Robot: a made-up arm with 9 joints. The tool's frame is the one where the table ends. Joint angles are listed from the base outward.
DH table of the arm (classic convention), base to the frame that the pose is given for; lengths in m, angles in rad. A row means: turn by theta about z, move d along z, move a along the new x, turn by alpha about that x. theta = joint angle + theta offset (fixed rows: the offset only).
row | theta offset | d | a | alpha
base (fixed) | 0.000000 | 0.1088 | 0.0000 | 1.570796
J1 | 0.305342 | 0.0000 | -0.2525 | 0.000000
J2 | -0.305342 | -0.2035 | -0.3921 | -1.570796
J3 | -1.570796 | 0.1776 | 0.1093 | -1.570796
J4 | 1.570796 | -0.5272 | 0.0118 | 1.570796
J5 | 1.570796 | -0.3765 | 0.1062 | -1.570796
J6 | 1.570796 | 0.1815 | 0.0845 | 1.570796
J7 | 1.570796 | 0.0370 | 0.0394 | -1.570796
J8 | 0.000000 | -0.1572 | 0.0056 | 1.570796
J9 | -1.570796 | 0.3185 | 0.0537 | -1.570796
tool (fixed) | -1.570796 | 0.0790 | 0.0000 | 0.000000
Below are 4 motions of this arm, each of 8 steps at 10 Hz.
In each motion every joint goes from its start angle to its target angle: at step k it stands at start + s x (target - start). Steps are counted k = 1, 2, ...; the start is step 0. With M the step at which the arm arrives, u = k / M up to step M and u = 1 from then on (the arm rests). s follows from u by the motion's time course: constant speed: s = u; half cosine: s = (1 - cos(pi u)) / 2; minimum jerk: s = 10 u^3 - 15 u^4 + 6 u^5.
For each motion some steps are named. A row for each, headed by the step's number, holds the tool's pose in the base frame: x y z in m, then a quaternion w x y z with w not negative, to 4 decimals.
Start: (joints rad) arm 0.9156 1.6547 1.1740 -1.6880 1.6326 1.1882 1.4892 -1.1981 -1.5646
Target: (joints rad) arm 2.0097 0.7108 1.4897 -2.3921 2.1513 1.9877 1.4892 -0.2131 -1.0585
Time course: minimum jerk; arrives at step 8
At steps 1, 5, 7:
1: 0.4242 -0.7989 0.0271 0.3066 0.4834 -0.5692 0.5902
5: -0.0346 -0.7464 0.0999 0.3141 0.2192 -0.6328 0.6729
7: -0.1737 -0.6676 0.0619 0.3080 0.1269 -0.6508 0.6822

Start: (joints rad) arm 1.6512 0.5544 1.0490 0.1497 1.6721 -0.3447 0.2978 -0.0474 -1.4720
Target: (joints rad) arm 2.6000 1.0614 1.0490 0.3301 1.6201 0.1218 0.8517 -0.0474 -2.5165
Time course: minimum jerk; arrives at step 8
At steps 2, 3, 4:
2: 0.3709 -0.3197 -1.4495 0.1960 -0.1380 0.9705 0.0272
3: 0.7324 -0.3145 -1.3280 0.3314 -0.1440 0.9305 0.0594
4: 1.1414 -0.3096 -1.0411 0.4967 -0.1688 0.8459 0.0964

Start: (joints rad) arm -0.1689 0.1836 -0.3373 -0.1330 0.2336 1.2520 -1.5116 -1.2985 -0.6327
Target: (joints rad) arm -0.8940 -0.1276 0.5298 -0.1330 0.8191 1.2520 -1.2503 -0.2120 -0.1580
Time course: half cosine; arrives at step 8
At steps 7, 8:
7: -0.7739 0.5590 1.2270 0.6524 -0.3864 -0.4160 0.5020
8: -0.7498 0.5306 1.2742 0.6583 -0.3467 -0.4277 0.5133

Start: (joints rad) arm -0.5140 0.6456 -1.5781 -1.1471 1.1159 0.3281 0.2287 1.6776 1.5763
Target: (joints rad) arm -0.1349 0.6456 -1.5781 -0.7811 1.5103 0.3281 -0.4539 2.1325 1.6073
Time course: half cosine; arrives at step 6
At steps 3, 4, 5, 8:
3: -0.3320 1.2235 -0.1533 0.6538 -0.2138 -0.1768 0.7040
4: -0.3001 1.1917 -0.2426 0.5928 -0.3454 -0.1202 0.7175
5: -0.2625 1.1532 -0.2954 0.5531 -0.4374 -0.0696 0.7056
8: -0.2467 1.1365 -0.3111 0.5401 -0.4695 -0.0494 0.6968

